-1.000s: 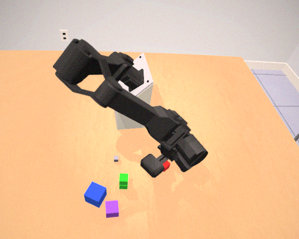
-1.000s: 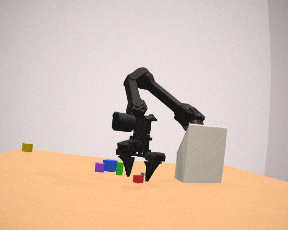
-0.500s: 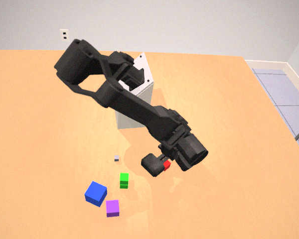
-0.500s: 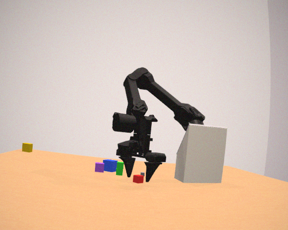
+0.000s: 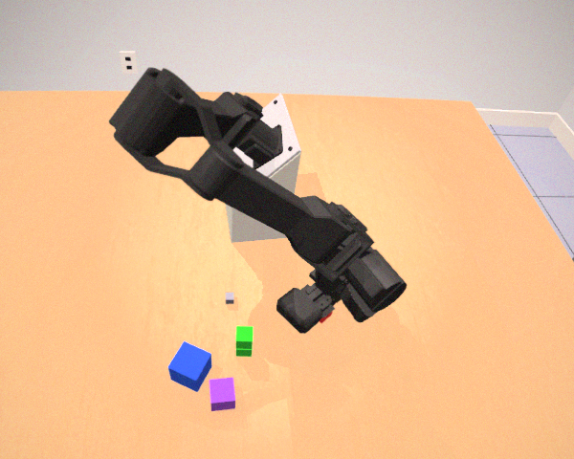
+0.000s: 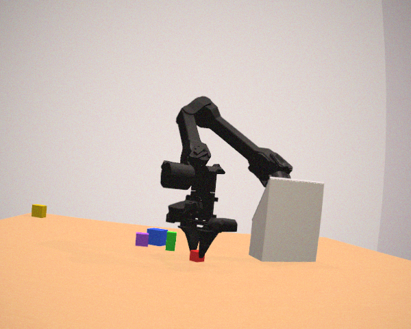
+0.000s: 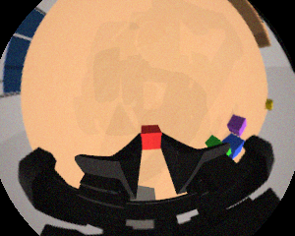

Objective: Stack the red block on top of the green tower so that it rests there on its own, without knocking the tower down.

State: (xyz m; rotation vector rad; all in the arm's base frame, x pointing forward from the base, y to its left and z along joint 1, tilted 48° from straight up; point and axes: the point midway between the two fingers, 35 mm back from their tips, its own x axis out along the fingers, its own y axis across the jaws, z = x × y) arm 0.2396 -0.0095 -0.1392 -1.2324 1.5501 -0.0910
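My gripper tip is 140 mm short of the purple block, 170 mm to the left of it and 10 mm below it. Round my gripper tip: red block: right at my gripper tip; blue block: 100 mm ahead, 210 mm to the right, 10 mm above; grey block: 30 mm behind, 160 mm to the right.
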